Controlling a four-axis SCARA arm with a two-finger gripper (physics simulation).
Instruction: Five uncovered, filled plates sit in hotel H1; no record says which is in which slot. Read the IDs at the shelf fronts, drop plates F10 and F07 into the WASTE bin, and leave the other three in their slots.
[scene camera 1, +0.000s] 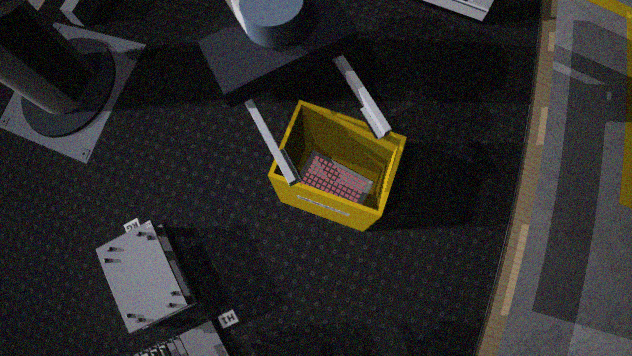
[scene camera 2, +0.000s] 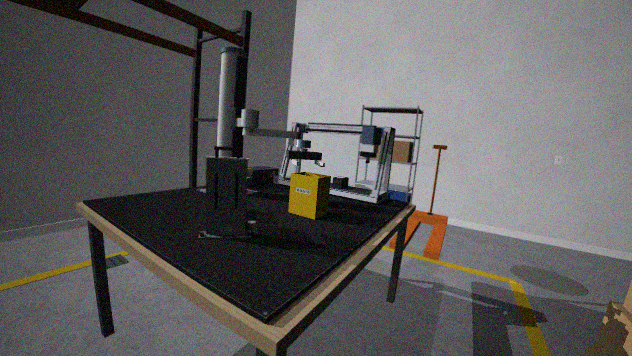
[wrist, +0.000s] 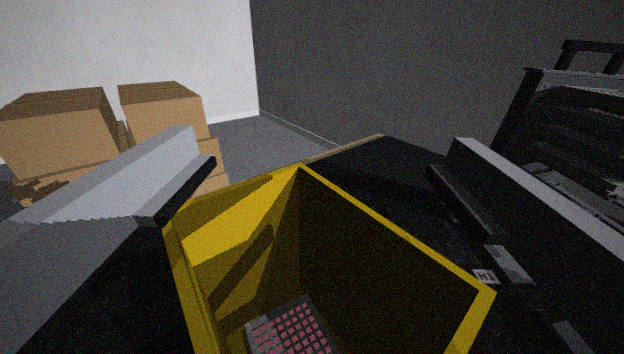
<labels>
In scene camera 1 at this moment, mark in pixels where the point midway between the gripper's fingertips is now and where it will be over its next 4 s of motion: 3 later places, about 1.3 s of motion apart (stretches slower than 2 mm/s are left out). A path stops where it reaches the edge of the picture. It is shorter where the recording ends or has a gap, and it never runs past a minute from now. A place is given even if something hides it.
My gripper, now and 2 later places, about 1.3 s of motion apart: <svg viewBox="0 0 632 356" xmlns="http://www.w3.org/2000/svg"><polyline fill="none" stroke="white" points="341,157 211,242 98,318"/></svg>
</labels>
